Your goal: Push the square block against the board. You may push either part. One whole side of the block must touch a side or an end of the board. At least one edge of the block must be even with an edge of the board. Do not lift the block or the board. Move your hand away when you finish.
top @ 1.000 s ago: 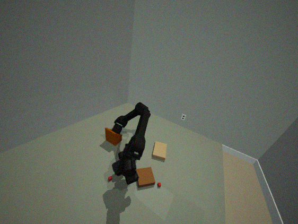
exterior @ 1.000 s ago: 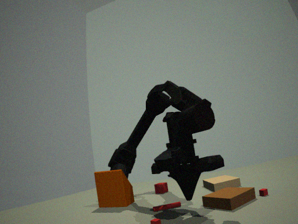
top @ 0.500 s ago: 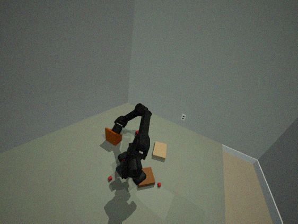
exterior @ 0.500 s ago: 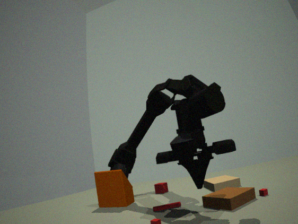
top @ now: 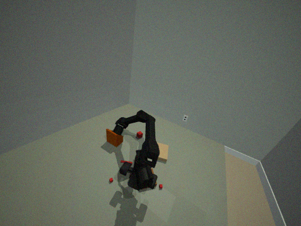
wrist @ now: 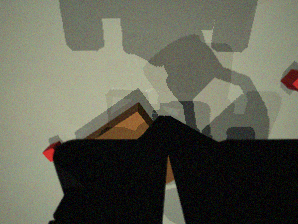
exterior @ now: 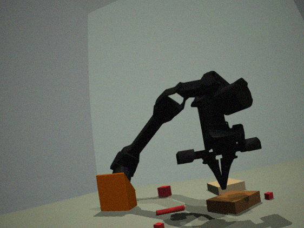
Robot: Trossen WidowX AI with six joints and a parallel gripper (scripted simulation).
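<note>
Now: gripper tip 15 cm past the red rod, 10 cm to the right of it and 6 cm above it. Also, from my gripper tip: tan board 1 cm ahead, 33 cm to the left, 5 cm below; then brown square block 2 cm ahead, 8 cm to the left, 5 cm below.
</note>
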